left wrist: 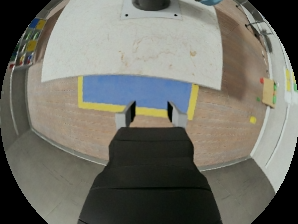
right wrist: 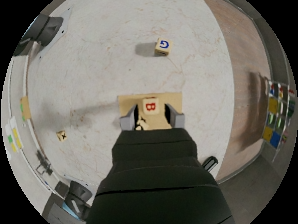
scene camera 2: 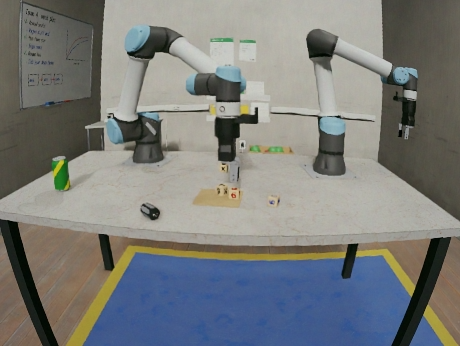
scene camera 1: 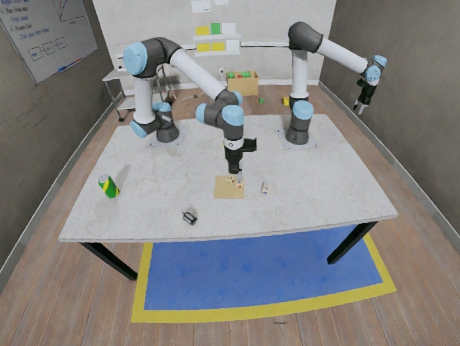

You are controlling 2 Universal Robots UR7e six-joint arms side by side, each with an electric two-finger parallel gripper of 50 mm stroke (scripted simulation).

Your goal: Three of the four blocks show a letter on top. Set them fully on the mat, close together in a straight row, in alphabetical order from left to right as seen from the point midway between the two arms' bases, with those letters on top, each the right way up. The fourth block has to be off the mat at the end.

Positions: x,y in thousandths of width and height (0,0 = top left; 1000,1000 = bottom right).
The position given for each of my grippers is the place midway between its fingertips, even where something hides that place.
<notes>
In view: my left gripper (left wrist: 508,480), my right gripper (scene camera 2: 510,519) and a tan mat (right wrist: 532,542).
My right gripper shows as well in the right wrist view (right wrist: 508,493). The left wrist view misses the tan mat: it is out of frame.
</notes>
